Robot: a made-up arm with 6 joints.
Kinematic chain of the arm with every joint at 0, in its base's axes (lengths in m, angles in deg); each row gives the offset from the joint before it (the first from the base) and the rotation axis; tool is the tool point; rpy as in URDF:
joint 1: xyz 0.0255 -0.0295 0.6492 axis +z
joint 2: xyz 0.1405 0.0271 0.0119 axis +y
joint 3: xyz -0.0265 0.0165 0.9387 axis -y
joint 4: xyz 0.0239 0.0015 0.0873 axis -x
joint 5: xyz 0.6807 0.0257 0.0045 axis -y
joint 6: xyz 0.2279 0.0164 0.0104 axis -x
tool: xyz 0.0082 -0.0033 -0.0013 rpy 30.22 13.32 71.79
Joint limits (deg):
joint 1: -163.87..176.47
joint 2: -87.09..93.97
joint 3: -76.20..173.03
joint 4: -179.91..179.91
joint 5: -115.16..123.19
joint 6: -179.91..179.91
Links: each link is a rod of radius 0.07 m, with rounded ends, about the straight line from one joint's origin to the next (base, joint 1, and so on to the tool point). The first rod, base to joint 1, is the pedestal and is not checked.
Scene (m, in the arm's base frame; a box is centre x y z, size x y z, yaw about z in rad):
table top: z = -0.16
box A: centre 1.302 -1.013 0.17 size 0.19 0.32 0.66 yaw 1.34
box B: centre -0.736 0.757 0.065 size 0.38 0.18 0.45 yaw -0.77
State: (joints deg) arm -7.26 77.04 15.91 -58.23 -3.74 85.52
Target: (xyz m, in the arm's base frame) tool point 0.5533 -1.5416 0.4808
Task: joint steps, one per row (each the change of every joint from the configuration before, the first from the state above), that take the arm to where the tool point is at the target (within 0.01 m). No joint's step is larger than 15 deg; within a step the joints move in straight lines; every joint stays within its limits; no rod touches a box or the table.
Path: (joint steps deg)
1: -10.72 -8.98 -3.29 -0.47 1.15 -0.02
2: -10.73 -8.98 -3.29 -0.46 1.14 -0.02
3: -10.72 -8.98 -3.29 -0.47 1.15 -0.02
4: -10.87 3.16 -0.15 -0.29 1.35 0.00
5: -10.87 3.17 -0.16 -0.29 1.36 0.00
6: -10.87 3.16 -0.15 -0.30 1.35 0.00

